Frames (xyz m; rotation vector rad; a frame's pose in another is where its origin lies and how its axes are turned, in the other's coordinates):
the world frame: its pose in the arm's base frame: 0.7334 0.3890 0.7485 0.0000 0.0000 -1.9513
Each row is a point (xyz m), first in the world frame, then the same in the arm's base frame.
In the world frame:
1: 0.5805 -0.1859 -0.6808
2: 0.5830 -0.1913 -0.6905
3: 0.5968 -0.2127 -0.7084
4: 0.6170 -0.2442 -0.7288
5: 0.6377 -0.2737 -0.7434
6: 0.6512 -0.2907 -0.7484
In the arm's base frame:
1: 0.3452 -0.0809 0.0677
2: 0.3393 -0.0813 0.0580
3: 0.3143 -0.0861 0.0401
4: 0.2775 -0.0932 0.0197
5: 0.2424 -0.1014 0.0051
6: 0.2216 -0.1077 0.0001

